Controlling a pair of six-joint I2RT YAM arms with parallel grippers.
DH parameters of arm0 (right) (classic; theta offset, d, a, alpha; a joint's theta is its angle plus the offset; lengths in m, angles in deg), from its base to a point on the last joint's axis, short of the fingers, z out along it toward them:
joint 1: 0 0.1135 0.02 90
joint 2: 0 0 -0.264 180
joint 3: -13.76 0 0.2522 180
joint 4: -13.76 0 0.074 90
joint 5: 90 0 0 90
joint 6: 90 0.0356 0 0
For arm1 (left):
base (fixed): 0 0 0 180
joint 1: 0 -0.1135 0.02 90
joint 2: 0 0 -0.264 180
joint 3: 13.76 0 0.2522 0
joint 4: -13.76 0 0.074 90
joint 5: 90 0 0 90
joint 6: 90 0.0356 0 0
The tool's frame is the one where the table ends.
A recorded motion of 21 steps. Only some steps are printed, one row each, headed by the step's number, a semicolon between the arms.
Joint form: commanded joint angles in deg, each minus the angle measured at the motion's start. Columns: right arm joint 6, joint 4, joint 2, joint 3, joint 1, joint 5; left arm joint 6, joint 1, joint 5, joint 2, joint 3, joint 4.
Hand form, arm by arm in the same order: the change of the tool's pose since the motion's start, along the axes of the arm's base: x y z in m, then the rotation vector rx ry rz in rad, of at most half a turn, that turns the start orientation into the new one. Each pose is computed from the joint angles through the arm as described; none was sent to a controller.
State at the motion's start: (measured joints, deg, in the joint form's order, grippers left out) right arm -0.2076 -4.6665 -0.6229 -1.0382 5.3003 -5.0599; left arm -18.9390 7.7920 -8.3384 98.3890 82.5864 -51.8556
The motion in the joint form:
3: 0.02 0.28 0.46 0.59 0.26 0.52; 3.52 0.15 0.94 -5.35 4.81 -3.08
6: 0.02 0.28 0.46 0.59 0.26 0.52; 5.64 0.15 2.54 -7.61 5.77 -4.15
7: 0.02 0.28 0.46 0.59 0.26 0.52; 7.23 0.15 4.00 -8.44 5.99 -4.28
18: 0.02 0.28 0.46 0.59 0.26 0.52; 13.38 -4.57 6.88 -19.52 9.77 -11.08
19: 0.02 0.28 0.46 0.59 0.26 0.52; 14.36 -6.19 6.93 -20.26 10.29 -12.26
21: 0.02 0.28 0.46 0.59 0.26 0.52; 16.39 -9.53 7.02 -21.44 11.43 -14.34
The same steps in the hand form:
3: 0.0001 0.0002 -0.0024 -0.0001 -0.0026 -0.0045; -0.0148 0.0005 0.0529 -0.0041 -0.1157 -0.0646
6: 0.0001 0.0002 -0.0024 -0.0001 -0.0026 -0.0045; -0.0240 0.0008 0.0692 -0.0156 -0.1481 -0.1099
7: 0.0001 0.0002 -0.0024 -0.0001 -0.0026 -0.0045; -0.0274 0.0004 0.0746 -0.0264 -0.1608 -0.1462
18: 0.0001 0.0002 -0.0024 -0.0001 -0.0026 -0.0045; -0.0854 0.0287 0.1401 -0.0089 -0.2961 -0.1828
19: 0.0001 0.0002 -0.0024 -0.0001 -0.0026 -0.0045; -0.0909 0.0363 0.1444 0.0037 -0.2966 -0.1697
21: 0.0001 0.0002 -0.0024 -0.0001 -0.0026 -0.0045; -0.1010 0.0510 0.1524 0.0302 -0.2978 -0.1427

